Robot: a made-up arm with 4 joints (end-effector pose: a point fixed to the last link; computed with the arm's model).
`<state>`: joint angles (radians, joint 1 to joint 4).
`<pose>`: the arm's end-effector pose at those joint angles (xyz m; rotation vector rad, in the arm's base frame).
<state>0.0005 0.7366 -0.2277 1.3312</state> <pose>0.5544 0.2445 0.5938 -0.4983 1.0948 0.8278</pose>
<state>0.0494 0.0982 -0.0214 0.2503</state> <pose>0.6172 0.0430 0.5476 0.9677 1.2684 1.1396</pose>
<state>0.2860 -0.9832 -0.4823 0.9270</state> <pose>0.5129 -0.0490 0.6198 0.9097 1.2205 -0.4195</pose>
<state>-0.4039 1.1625 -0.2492 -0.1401</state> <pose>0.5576 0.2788 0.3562 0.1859 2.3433 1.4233</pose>
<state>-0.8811 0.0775 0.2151 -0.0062</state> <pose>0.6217 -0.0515 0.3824 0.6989 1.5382 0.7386</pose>
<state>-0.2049 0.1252 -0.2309 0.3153</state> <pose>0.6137 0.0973 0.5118 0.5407 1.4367 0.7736</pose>
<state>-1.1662 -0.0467 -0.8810 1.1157</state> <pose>0.5983 0.0630 0.1818 -1.3909 1.0792 -0.9168</pose>
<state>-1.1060 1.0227 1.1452 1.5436</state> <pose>0.6957 -0.0773 0.1787 -0.1876 1.9913 0.7207</pose>
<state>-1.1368 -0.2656 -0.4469 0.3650</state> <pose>0.5898 0.0068 0.3528 -0.2369 1.2573 -0.3198</pose>
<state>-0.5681 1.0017 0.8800 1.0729</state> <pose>0.6943 0.1001 0.2778 0.2767 1.8824 1.3318</pose>
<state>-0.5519 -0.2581 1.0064 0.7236</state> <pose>0.5386 -0.1901 0.4059 0.9588 0.8279 0.9262</pose>
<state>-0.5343 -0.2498 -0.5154 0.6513</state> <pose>0.5936 0.0978 0.4555 -0.0303 1.2883 -0.1483</pose>
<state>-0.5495 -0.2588 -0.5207 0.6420</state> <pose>0.5935 0.0959 0.4522 -0.0336 1.2848 -0.1633</pose>
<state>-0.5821 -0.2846 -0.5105 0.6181</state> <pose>0.5914 0.0868 0.4487 -0.0180 1.2707 -0.1805</pose>
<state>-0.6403 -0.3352 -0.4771 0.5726</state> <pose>0.5856 0.0674 0.4457 0.0235 1.2372 -0.1981</pose>
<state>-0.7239 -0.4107 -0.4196 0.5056</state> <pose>0.5737 0.0388 0.4449 0.0860 1.1770 -0.2085</pose>
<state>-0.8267 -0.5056 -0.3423 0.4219</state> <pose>0.5541 0.0050 0.4476 0.1558 1.0879 -0.2012</pose>
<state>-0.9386 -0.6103 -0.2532 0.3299</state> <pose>0.5274 -0.0288 0.4532 0.2159 0.9777 -0.1680</pose>
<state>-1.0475 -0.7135 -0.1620 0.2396</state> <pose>0.4968 -0.0585 0.4596 0.2554 0.8629 -0.1097</pose>
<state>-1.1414 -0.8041 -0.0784 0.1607</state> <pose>0.4672 -0.0819 0.4651 0.2738 0.7619 -0.0368</pose>
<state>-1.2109 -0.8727 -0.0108 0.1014</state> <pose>0.4435 -0.0986 0.4687 0.2784 0.6875 0.0332</pose>
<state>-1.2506 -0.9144 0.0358 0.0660</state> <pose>0.4282 -0.1088 0.4709 0.2799 0.6435 0.0857</pose>
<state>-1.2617 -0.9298 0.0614 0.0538</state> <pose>0.4216 -0.1136 0.4721 0.2848 0.6266 0.1143</pose>
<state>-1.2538 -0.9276 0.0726 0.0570</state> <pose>0.4208 -0.1147 0.4729 0.2939 0.6270 0.1254</pose>
